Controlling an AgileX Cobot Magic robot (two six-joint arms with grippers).
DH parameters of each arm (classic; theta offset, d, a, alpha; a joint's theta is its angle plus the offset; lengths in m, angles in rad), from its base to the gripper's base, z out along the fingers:
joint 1: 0 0.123 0 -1.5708
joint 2: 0.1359 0 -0.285 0
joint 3: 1.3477 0 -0.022 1.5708
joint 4: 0 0.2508 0 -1.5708
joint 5: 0 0 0.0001 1.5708
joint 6: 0 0.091 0 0
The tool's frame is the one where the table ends.
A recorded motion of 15 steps. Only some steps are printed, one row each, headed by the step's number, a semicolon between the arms.
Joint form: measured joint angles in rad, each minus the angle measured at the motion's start. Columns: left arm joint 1, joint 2, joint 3, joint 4, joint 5, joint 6; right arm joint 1, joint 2, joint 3, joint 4, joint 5, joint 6.
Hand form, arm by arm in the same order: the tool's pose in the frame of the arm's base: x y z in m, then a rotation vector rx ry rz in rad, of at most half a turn. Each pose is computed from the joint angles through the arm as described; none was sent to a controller.
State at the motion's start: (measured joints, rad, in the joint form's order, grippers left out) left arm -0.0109 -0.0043 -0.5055 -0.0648 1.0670 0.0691; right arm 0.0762 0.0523 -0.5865 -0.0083 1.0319 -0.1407
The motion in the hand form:
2: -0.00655 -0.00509 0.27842 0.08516 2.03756 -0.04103; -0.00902 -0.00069 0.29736 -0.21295 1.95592 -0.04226
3: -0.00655 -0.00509 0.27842 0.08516 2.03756 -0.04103; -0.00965 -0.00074 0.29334 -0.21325 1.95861 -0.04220
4: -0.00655 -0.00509 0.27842 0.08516 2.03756 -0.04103; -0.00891 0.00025 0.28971 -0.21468 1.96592 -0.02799
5: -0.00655 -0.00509 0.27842 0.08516 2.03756 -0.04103; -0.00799 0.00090 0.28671 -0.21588 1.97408 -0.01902
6: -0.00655 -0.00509 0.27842 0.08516 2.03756 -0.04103; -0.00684 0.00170 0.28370 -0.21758 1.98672 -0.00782
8: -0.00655 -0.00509 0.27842 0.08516 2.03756 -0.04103; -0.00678 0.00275 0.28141 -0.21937 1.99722 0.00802
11: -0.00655 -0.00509 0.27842 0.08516 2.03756 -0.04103; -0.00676 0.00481 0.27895 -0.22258 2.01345 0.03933
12: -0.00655 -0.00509 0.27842 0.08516 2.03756 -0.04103; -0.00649 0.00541 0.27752 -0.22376 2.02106 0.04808
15: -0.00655 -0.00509 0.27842 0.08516 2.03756 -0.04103; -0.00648 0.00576 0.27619 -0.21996 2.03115 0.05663
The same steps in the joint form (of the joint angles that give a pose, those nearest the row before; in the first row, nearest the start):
2: 0.0000 0.0000 0.0000 0.0000 0.0000 0.0000; 0.0000 -0.0367 0.0226 0.0083 0.0000 0.0000
3: 0.0000 0.0000 0.0000 0.0000 0.0000 0.0000; 0.0000 -0.0501 0.0361 0.0083 0.0026 0.0000
4: 0.0000 0.0000 0.0000 0.0000 0.0000 0.0000; 0.0000 -0.0554 0.0493 0.0202 0.0024 0.0000
5: 0.0000 0.0000 0.0000 0.0000 0.0000 0.0000; 0.0000 -0.0580 0.0601 0.0275 0.0025 0.0000
6: 0.0000 0.0000 0.0000 0.0000 0.0000 0.0000; 0.0000 -0.0578 0.0704 0.0366 0.0050 0.0000
8: 0.0000 0.0000 0.0000 0.0000 0.0000 0.0000; 0.0000 -0.0599 0.0767 0.0497 0.0119 0.0000
11: 0.0000 0.0000 0.0000 0.0000 0.0000 0.0000; 0.0000 -0.0600 0.0824 0.0754 0.0235 0.0000
12: 0.0000 0.0000 0.0000 0.0000 0.0000 0.0000; 0.0000 -0.0600 0.0866 0.0825 0.0273 0.0000
15: 0.0000 0.0000 0.0000 0.0000 0.0000 0.0000; 0.0000 -0.0600 0.0895 0.0866 0.0342 0.0051

